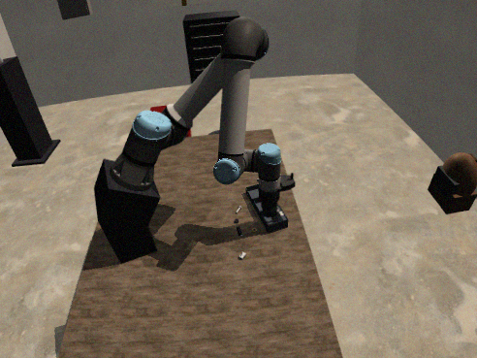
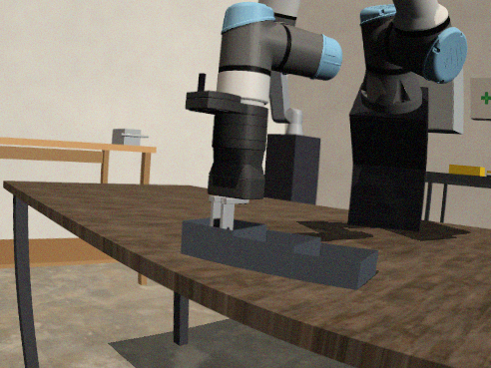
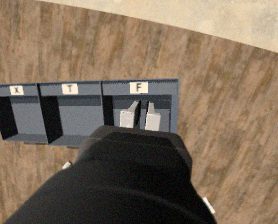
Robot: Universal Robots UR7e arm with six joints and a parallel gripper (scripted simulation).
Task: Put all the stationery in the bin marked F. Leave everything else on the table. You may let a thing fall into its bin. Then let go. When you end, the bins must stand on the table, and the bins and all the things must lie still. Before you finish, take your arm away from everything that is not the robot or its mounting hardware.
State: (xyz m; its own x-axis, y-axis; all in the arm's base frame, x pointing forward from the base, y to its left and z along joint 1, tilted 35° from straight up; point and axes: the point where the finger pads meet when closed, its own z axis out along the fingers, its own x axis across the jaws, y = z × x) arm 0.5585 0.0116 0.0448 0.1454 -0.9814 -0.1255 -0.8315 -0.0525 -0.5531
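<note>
Now: the tray 80 mm to the left of my hand, 30 mm behind it and 10 mm below it. Also, from my hand: black ring (150 mm behind, 30 mm below, 20 mm to the left); then yellow ring (80 mm behind, 30 mm to the right, 30 mm below); then dark piece (140 mm behind, 40 mm to the right, 30 mm below).
</note>
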